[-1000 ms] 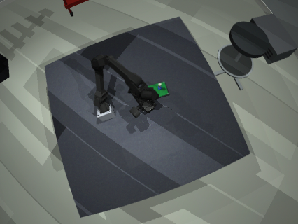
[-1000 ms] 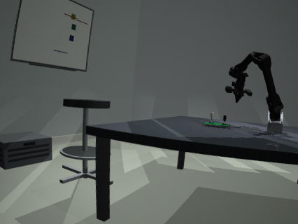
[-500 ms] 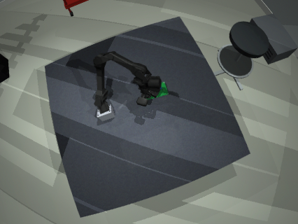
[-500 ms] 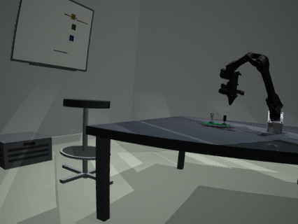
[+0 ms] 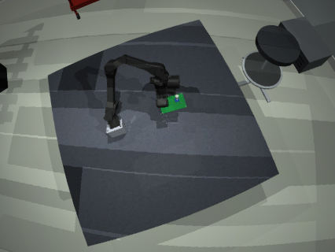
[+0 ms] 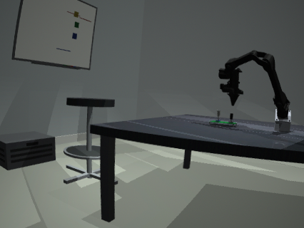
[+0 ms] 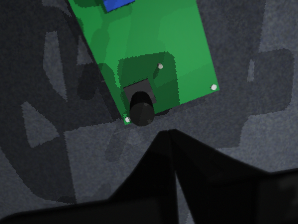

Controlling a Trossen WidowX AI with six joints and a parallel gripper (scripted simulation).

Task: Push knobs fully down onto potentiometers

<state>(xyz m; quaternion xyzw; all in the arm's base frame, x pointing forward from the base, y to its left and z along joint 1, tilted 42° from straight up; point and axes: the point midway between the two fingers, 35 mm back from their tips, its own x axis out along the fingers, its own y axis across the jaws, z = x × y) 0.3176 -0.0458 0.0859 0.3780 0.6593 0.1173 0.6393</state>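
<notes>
The dark knob is 10 mm to the left of my gripper tip and 70 mm below it.
</notes>
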